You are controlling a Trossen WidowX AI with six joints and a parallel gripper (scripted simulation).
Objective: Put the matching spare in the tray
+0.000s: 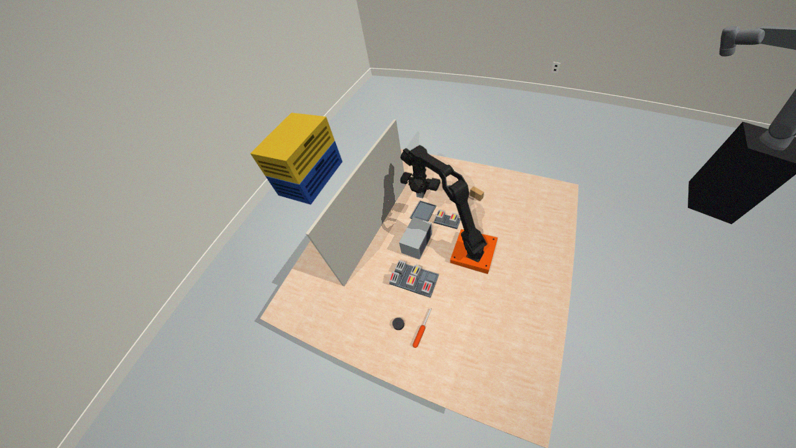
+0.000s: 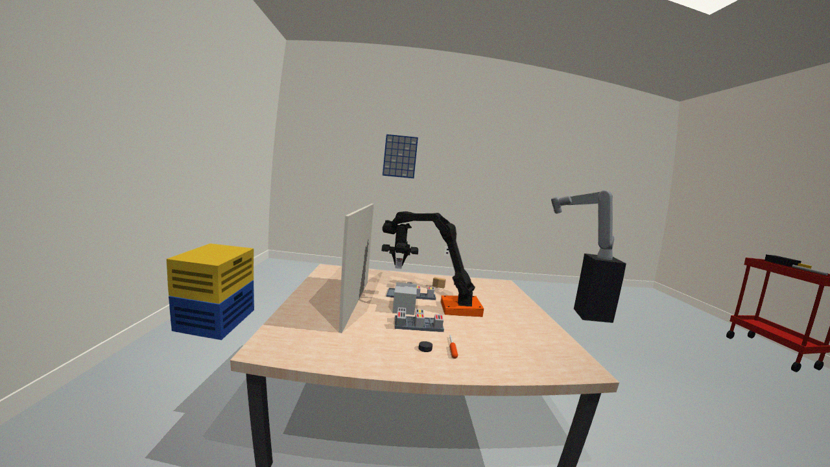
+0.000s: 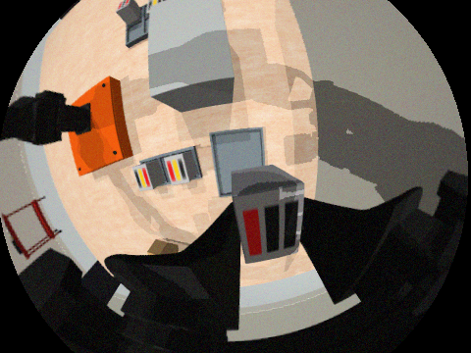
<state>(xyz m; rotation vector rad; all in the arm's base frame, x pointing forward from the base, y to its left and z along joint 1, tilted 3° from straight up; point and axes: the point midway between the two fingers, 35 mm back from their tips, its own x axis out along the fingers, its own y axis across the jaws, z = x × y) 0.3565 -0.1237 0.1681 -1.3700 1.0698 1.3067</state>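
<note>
The flat grey tray lies 150 mm below my gripper tip. Also, from my gripper tip: grey spare: 20 mm above; then tall grey panel: 220 mm to the left, 150 mm ahead, 70 mm above; then grey mounted unit: 200 mm to the left, 100 mm below, 80 mm behind.
</note>
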